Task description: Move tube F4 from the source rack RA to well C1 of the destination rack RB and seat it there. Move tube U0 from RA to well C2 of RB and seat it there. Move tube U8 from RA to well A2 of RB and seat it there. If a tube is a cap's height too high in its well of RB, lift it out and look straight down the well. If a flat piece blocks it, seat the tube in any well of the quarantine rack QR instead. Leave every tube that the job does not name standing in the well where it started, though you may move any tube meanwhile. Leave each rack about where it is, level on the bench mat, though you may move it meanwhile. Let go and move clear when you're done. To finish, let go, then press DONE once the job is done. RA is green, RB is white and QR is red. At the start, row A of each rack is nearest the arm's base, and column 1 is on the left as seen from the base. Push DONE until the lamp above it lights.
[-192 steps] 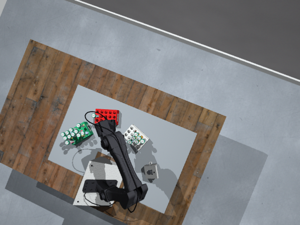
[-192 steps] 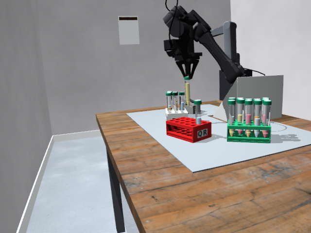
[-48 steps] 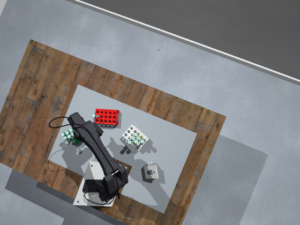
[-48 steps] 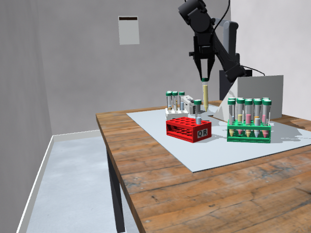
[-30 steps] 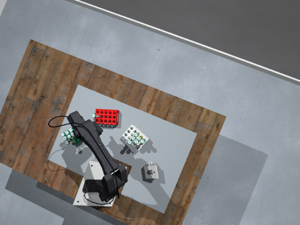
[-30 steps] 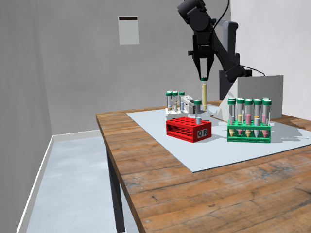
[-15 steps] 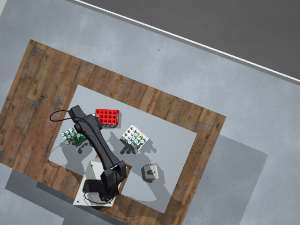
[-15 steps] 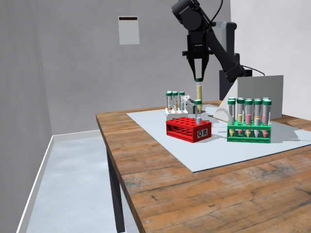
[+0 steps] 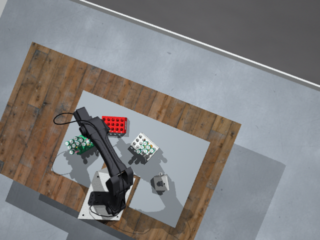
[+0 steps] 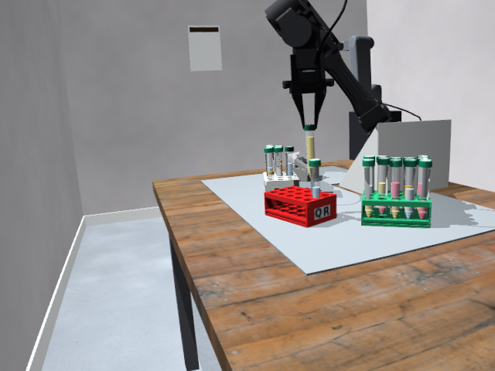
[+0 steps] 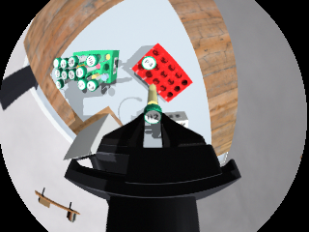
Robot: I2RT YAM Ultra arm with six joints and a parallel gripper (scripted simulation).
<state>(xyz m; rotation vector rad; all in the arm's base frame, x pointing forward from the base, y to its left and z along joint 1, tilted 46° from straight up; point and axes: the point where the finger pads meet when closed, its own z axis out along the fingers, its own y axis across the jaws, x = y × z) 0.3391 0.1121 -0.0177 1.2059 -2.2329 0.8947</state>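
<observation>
The tube with yellow filling lies 60 mm below my hand, 10 mm to the left of it and 10 mm ahead of it. Round my hand: red rack QR (160 mm below, 30 mm ahead, 10 mm to the left); tube (120 mm below, 60 mm to the left, 30 mm ahead); white rack RB (190 mm to the right, 160 mm below, 30 mm behind).
</observation>
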